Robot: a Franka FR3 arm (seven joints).
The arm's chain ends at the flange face. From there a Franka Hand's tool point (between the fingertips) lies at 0.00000 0.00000 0.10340 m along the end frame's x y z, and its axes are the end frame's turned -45 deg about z.
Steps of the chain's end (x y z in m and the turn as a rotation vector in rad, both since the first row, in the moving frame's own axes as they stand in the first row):
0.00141, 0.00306, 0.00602, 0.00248, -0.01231, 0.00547
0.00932, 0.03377, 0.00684, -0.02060, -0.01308, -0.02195
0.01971, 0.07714, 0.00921, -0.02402, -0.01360, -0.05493
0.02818, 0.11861, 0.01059, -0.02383, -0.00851, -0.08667
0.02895, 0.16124, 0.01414, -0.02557, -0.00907, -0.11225
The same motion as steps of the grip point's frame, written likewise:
-0.00188, 0.00208, 0.00601, 0.01046, -0.00695, 0.00547
-0.01974, 0.03105, 0.00681, -0.00532, -0.02382, -0.02195
-0.04334, 0.06932, 0.00917, -0.00737, -0.02660, -0.05493
-0.06626, 0.10502, 0.01056, -0.01083, -0.02287, -0.08667
-0.09600, 0.13583, 0.01410, -0.01167, -0.02449, -0.11225

